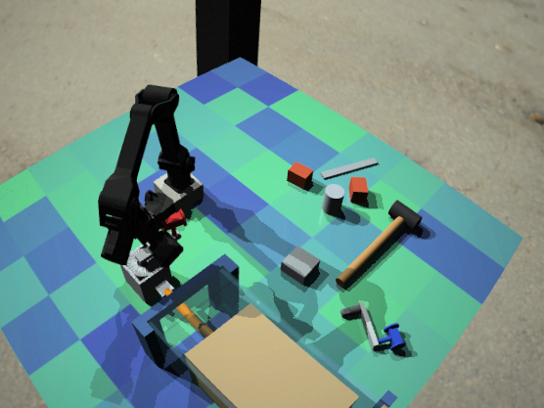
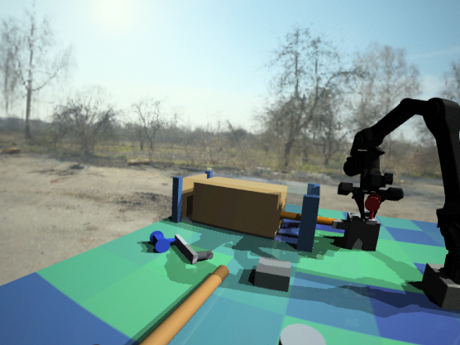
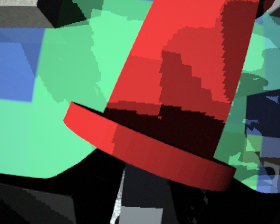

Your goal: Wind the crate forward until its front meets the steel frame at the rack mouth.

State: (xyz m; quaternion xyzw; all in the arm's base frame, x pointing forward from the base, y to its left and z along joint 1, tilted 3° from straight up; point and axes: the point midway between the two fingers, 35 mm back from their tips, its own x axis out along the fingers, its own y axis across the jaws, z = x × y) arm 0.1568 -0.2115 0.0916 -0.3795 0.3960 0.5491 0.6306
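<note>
Right now my gripper tip is 50 mm below the red knob and 30 mm to the right of it. Round my gripper tip: grey winch: 70 mm to the right, 70 mm below, 20 mm behind; red-knobbed crank: 20 mm above, 10 mm to the right; blue frame: 150 mm ahead, 80 mm to the right.
</note>
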